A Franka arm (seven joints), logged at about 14 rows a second.
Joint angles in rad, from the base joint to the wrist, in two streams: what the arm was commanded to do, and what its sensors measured. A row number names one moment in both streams.
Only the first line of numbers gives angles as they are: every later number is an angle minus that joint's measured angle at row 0.
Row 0, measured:
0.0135 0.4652 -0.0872 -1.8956 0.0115 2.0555 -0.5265
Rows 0 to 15, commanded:
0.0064 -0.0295 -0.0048 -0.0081 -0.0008 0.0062 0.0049
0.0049 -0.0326 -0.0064 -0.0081 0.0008 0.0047 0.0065
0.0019 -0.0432 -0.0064 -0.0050 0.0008 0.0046 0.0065
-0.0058 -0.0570 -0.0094 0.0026 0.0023 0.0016 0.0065
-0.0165 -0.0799 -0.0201 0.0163 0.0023 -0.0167 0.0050
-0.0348 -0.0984 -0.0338 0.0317 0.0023 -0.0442 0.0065
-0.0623 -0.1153 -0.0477 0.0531 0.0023 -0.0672 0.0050
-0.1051 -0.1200 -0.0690 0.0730 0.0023 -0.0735 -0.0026
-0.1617 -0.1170 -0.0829 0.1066 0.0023 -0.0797 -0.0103
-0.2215 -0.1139 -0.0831 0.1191 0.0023 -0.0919 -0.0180
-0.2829 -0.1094 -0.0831 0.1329 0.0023 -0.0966 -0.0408
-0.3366 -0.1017 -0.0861 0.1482 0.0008 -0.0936 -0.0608
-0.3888 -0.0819 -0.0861 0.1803 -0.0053 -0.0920 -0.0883
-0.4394 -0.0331 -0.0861 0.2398 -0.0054 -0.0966 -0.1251
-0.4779 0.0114 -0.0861 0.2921 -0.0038 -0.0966 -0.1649
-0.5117 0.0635 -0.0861 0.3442 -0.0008 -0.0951 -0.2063
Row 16, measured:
-0.4598 -0.0587 -0.1009 0.2010 -0.0011 -0.0716 -0.1551
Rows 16 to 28, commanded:
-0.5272 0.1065 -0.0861 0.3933 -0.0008 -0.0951 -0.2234
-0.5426 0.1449 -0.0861 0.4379 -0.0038 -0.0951 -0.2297
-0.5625 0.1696 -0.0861 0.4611 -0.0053 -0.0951 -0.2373
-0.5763 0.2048 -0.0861 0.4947 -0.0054 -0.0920 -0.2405
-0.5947 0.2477 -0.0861 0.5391 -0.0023 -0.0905 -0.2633
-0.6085 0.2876 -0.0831 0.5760 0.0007 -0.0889 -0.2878
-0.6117 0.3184 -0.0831 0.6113 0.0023 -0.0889 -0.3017
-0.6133 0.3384 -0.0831 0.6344 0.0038 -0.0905 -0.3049
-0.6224 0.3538 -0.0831 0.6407 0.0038 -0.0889 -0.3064
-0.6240 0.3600 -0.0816 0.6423 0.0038 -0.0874 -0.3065
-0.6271 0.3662 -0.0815 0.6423 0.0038 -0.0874 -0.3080
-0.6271 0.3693 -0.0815 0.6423 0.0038 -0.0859 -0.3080
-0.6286 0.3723 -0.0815 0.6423 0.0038 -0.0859 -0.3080
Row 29, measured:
-0.6093 0.3564 -0.0963 0.6035 -0.0006 -0.0685 -0.2874
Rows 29 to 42, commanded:
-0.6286 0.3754 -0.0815 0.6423 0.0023 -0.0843 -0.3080
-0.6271 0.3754 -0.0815 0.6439 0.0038 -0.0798 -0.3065
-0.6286 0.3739 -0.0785 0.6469 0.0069 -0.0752 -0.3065
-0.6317 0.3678 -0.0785 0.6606 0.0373 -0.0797 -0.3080
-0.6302 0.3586 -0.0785 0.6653 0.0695 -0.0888 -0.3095
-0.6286 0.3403 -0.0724 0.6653 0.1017 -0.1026 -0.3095
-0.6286 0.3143 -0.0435 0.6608 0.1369 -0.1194 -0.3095
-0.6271 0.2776 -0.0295 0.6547 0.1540 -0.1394 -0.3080
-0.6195 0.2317 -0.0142 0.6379 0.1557 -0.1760 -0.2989
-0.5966 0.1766 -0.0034 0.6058 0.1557 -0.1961 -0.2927
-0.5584 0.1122 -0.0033 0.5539 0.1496 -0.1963 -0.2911
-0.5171 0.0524 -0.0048 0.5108 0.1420 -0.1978 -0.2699
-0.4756 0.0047 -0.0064 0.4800 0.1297 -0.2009 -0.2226
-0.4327 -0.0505 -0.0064 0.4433 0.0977 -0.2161 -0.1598
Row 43, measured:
-0.5091 0.0957 0.0003 0.5905 0.1350 -0.2131 -0.2416
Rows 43 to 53, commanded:
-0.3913 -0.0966 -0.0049 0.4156 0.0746 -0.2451 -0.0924
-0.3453 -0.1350 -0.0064 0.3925 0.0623 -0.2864 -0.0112
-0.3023 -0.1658 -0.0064 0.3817 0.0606 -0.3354 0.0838
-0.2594 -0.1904 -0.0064 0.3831 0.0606 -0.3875 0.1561
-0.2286 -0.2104 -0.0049 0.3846 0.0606 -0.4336 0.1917
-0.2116 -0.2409 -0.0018 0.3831 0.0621 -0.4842 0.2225
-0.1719 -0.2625 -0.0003 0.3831 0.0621 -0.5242 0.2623
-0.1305 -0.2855 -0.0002 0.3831 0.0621 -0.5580 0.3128
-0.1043 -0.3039 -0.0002 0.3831 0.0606 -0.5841 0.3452
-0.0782 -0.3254 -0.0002 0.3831 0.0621 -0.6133 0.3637
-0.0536 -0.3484 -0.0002 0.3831 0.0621 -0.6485 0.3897
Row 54, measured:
-0.0996 -0.2820 0.0095 0.4190 0.0711 -0.6035 0.3403
